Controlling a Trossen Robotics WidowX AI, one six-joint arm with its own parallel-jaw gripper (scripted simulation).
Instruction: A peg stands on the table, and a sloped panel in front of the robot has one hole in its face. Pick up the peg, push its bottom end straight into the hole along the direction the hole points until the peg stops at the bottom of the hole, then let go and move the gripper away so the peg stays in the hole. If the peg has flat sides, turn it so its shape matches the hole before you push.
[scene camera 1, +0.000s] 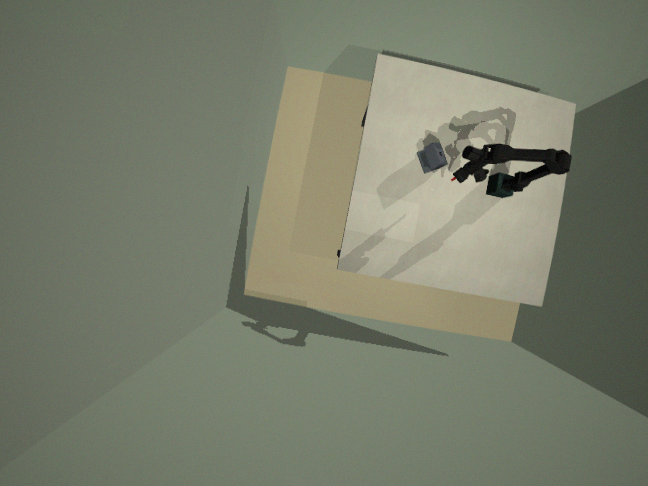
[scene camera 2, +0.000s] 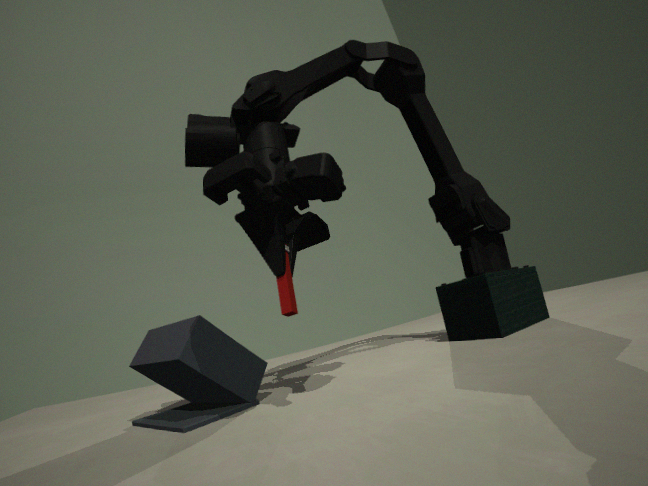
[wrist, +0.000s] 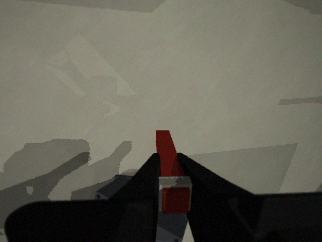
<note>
The gripper carries a red peg.
The gripper shows as well in the wrist view.
</note>
